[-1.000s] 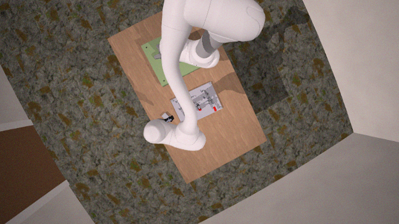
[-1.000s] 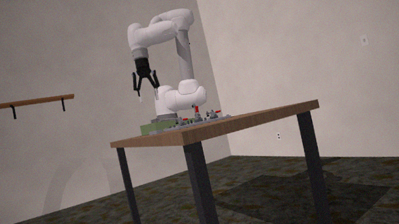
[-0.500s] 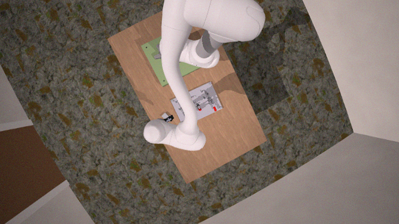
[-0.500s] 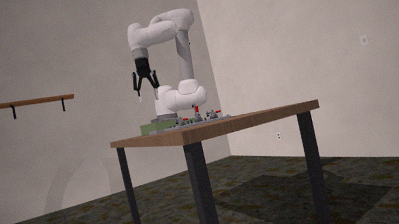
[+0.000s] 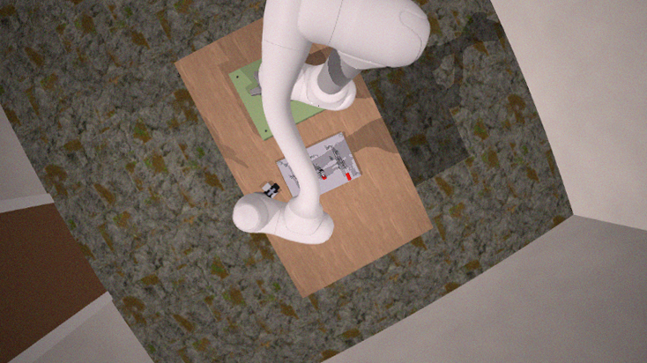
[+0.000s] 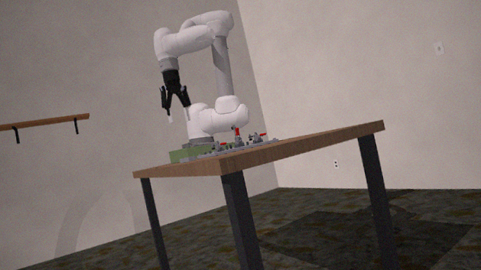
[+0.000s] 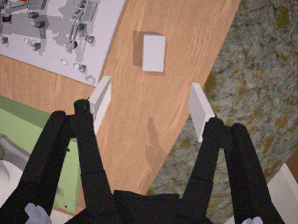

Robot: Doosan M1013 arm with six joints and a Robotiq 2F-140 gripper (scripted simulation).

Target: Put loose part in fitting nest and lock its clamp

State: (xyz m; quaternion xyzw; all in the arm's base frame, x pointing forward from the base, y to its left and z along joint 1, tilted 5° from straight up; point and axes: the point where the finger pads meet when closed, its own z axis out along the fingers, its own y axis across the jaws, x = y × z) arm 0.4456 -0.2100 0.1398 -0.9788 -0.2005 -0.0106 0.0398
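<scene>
Now: hand 200 mm above the loose part. Also, from my hand: grey fixture plate (20 mm behind, 260 mm to the left, 210 mm below).
</scene>
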